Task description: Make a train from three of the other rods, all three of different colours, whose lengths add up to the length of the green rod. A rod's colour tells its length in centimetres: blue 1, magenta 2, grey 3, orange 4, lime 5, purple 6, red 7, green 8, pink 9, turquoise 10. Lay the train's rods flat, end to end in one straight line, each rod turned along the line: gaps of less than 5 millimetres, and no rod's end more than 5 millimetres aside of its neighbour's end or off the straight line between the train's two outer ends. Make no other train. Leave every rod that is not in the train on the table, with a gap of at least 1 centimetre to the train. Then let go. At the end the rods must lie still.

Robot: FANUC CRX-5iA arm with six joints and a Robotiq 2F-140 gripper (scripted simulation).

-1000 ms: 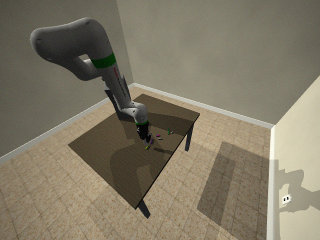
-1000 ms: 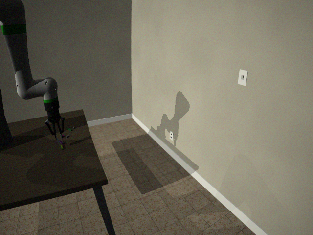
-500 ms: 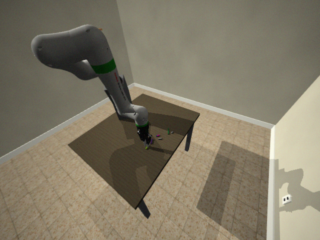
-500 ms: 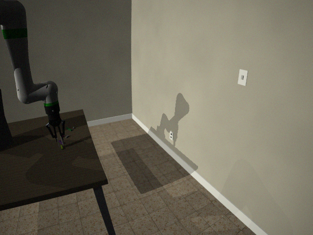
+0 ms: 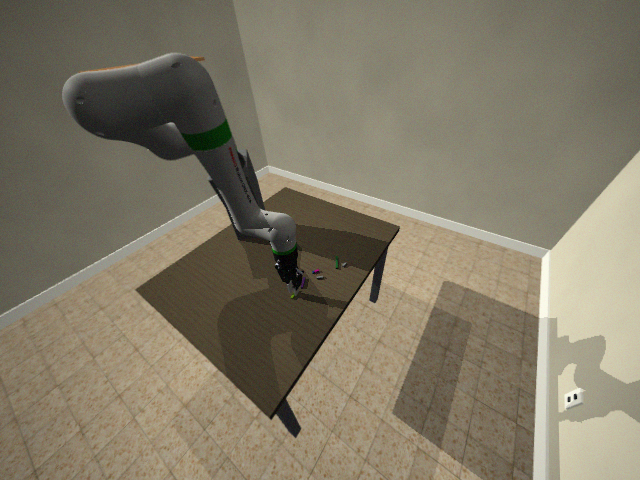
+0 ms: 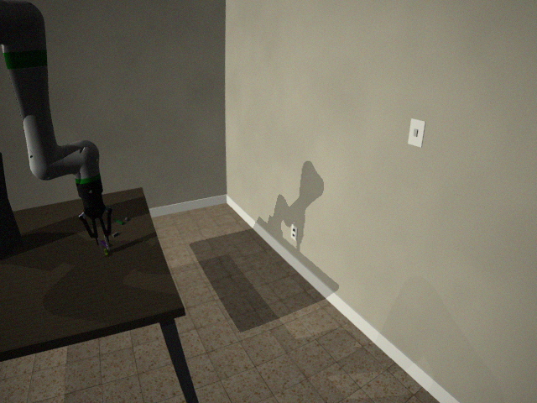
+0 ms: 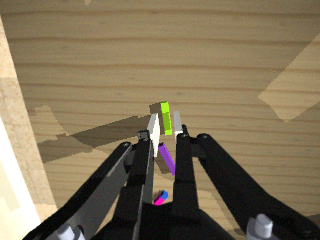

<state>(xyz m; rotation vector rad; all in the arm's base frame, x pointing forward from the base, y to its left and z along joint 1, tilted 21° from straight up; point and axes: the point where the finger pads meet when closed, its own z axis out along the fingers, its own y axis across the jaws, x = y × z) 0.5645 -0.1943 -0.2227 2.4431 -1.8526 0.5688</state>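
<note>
Now: the lime rod 5 cm below my hand. Round my hand: magenta rod: 17 cm to the left, 5 cm below; then blue rod: 1 cm behind, 15 cm to the left, 5 cm below; then purple rod: 1 cm behind, 7 cm to the left, 5 cm below.
</note>
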